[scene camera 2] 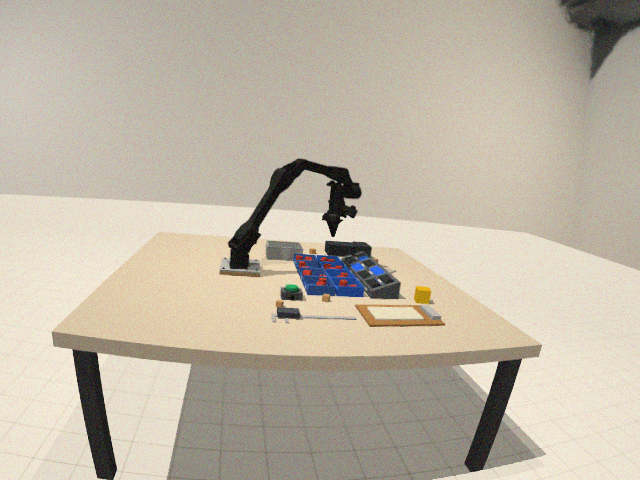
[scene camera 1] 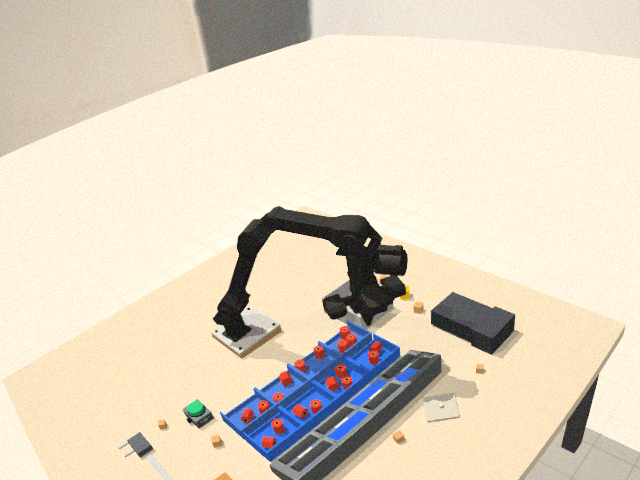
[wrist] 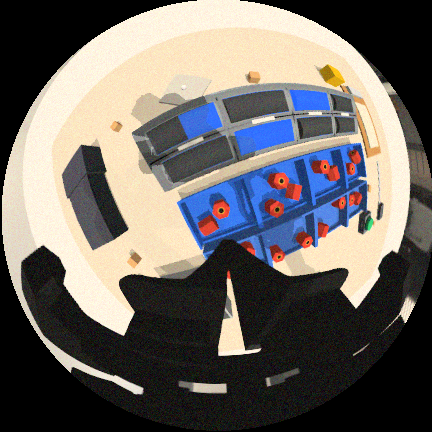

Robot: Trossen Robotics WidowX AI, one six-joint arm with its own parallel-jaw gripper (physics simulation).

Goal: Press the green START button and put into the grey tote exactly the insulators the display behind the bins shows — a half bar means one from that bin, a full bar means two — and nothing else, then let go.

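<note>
My gripper is shut with nothing between its fingers, pointing down above the tote end of the bins. The blue bins hold red insulators in two rows. The display shows, from the left in the wrist view: far row half, dark, full, dark; near row dark, full, dark, dark. The green START button is at the bins' other end. The grey tote is partly hidden behind the gripper in scene camera 1; its inside is hidden.
A black box stands beyond the tote end. A pale plate lies behind the display. Calipers, a clipboard, a yellow block and small orange cubes lie around.
</note>
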